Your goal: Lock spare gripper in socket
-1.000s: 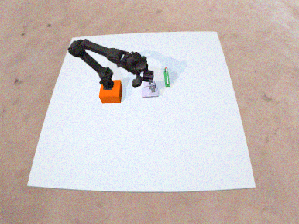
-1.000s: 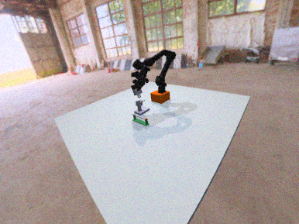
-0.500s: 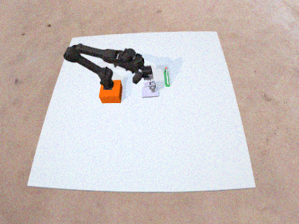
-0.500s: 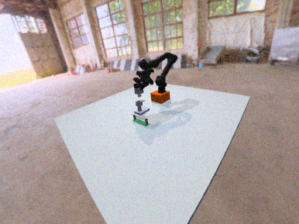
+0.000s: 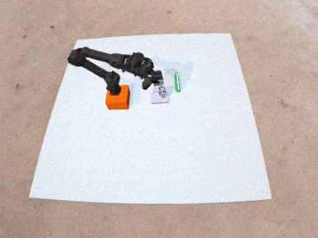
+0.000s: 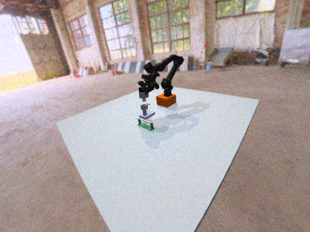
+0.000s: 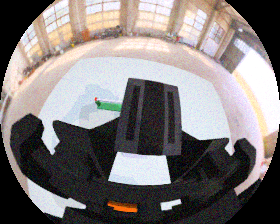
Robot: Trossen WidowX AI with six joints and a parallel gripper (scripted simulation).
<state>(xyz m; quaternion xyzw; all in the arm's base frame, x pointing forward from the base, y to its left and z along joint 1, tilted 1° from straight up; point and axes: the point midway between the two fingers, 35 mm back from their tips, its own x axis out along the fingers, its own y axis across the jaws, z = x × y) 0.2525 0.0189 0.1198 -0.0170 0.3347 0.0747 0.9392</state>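
My gripper tip is now 100 mm short of the green bar, 130 mm to the right of it and 160 mm above it. From my gripper tip the other things lie so: spare gripper: 10 mm behind, 10 mm below; mount: 130 mm below.
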